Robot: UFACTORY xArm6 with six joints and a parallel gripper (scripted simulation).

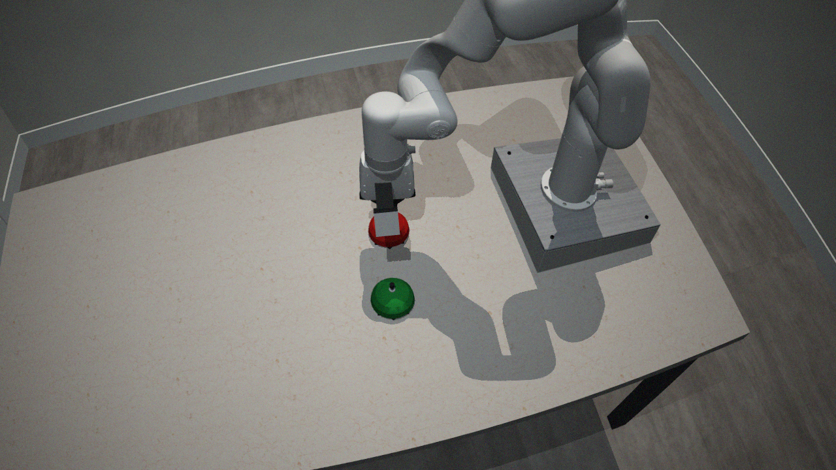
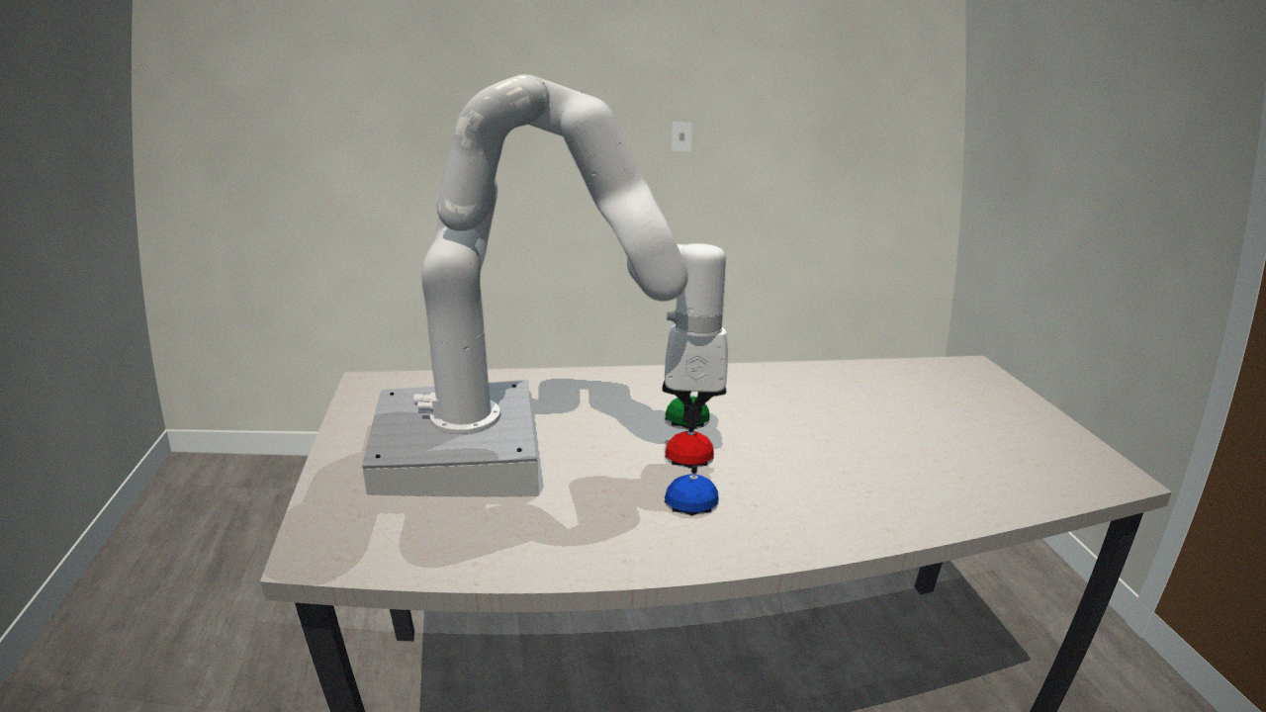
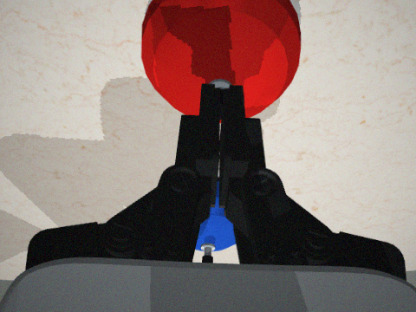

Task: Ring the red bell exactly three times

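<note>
Now: hand 4 cm above the red bell. From my hand the other things lie so: blue bell 16 cm to the right, 4 cm below, 1 cm behind; green bell 16 cm to the left, 4 cm below, 1 cm ahead.
</note>
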